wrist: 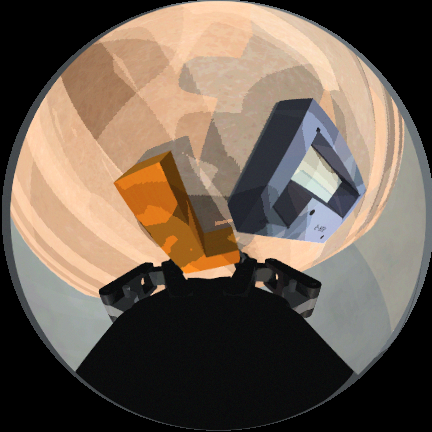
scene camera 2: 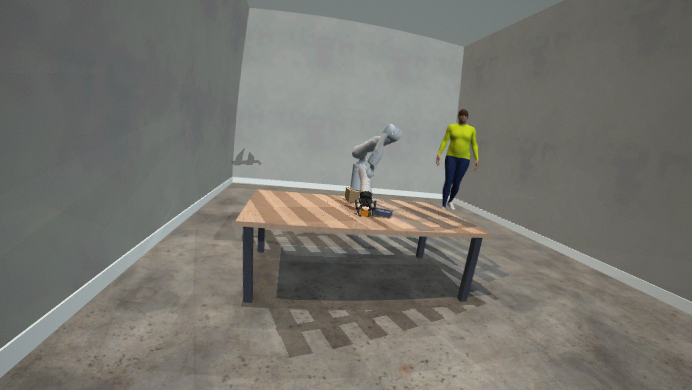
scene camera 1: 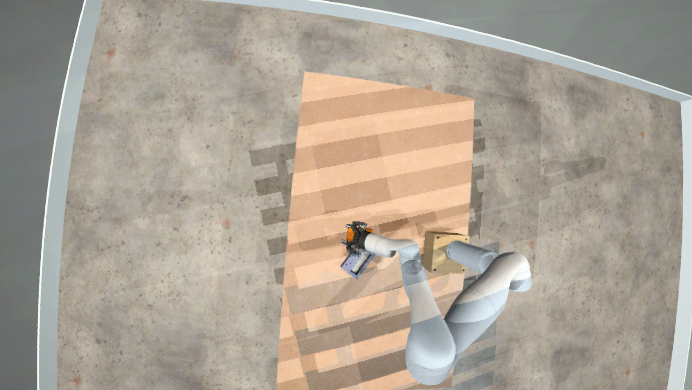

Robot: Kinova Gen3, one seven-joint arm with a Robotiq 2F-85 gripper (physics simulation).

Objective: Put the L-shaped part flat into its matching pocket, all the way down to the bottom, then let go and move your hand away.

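Frame: origin at the arm's base, x ahead, y left, z up, level; millimetres.
Seen in the pictures: gripper, fingertip midpoint: (wrist: 209, 257) (scene camera 2: 365, 215) (scene camera 1: 344, 232); arm's base, origin of the base link: (scene camera 2: 355, 189) (scene camera 1: 455, 250).
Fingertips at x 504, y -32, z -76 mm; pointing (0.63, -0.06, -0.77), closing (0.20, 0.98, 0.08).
Offsets run from my fingertips to a thing's top centre. "pt": to the spot under its first point. Level surfaces: height alone.
The orange L-shaped part @[dy +3, dx -71, dz +23 mm] (scene camera 1: 350, 234) (scene camera 2: 365, 213) (wrist: 152, 207) shows its long arm reaching away from my hand in the wrist view. My gripper (scene camera 1: 355, 237) (scene camera 2: 366, 206) (wrist: 209, 257) is shut on the part's near end, with one finger on each side. The fingertips are partly hidden. I cannot tell whether the part touches the table. The blue-grey block @[dy +116, dx -73, dz +29 mm] (scene camera 1: 348, 266) (scene camera 2: 384, 213) (wrist: 257, 172) stands on the table close beside the part, apart from it, to the right in the wrist view. Its L-shaped pocket @[pt dy +129, dx -82, dz -3 mm] (wrist: 317, 176) opens upward and holds no part; its floor is partly light.
The striped wooden table @[dz -7 mm] (scene camera 1: 345, 117) (scene camera 2: 265, 210) lies under both things. The arm's base stands on a tan block (scene camera 1: 433, 262) (scene camera 2: 350, 195) behind the workspace in scene camera 2. A person in a yellow top (scene camera 2: 461, 141) is beyond the table at the right.
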